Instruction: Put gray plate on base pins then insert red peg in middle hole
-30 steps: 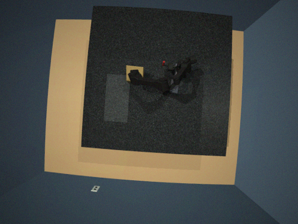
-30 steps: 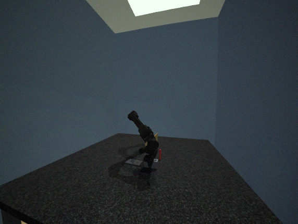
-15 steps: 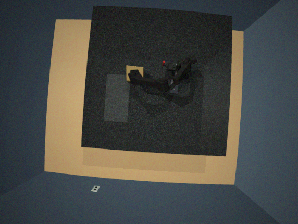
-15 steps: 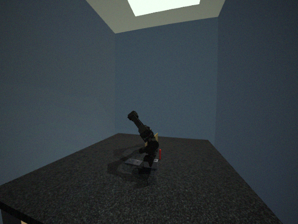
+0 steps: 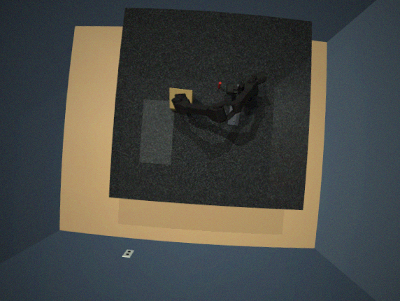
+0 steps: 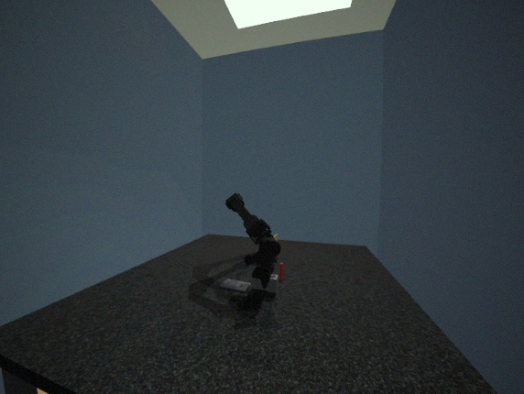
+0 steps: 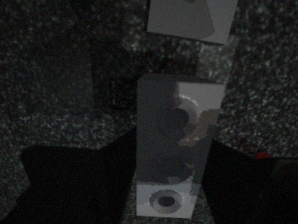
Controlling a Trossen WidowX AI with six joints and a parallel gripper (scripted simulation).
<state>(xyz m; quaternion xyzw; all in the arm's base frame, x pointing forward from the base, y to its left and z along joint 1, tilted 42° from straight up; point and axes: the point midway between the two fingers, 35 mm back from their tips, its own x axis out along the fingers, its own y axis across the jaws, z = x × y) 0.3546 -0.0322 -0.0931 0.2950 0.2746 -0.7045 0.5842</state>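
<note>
The red peg lies 12 cm behind my gripper tip, 6 cm to the left of it and 1 cm above it. From my gripper tip the other things lie so: gray plate (3 cm above).
</note>
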